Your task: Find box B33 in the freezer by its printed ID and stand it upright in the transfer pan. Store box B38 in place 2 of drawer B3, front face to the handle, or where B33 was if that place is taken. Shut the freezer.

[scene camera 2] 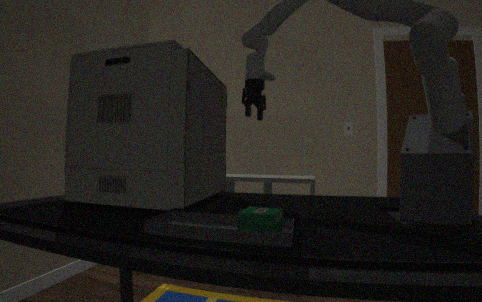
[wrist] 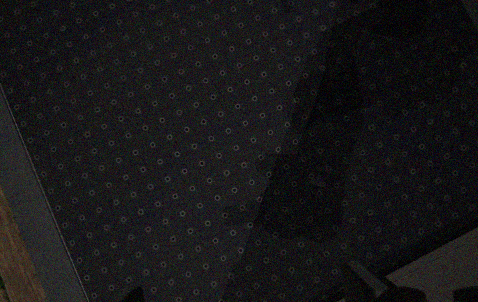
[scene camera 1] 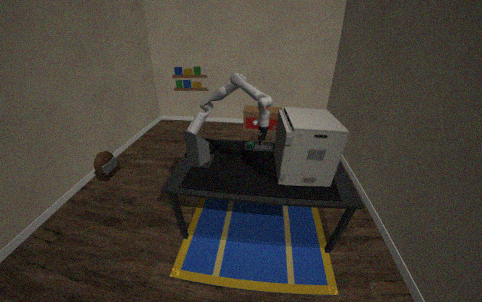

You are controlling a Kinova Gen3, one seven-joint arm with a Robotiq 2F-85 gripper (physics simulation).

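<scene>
The white freezer (scene camera 1: 310,145) (scene camera 2: 127,145) stands on the table, its door side facing the arm; the door looks shut. The drawers and the boxes inside, B33 among them, are hidden. A green box (scene camera 1: 250,145) (scene camera 2: 260,219) lies flat at one end of the low grey pan (scene camera 2: 192,229); its ID cannot be read. My gripper (scene camera 1: 261,143) (scene camera 2: 254,118) is open and empty, pointing down above the table, apart from the freezer on its door side. In the wrist view, dark fingers show at the bottom edge and a pale surface shows at bottom right.
The black perforated table top (scene camera 1: 235,172) (wrist: 175,125) has a grey rim (wrist: 30,165). The arm's base (scene camera 1: 197,150) (scene camera 2: 435,185) stands at the end of the table opposite the freezer. A wooden cabinet with red fronts (scene camera 1: 251,123) stands behind the table. A blue and yellow mat (scene camera 1: 252,250) lies on the floor.
</scene>
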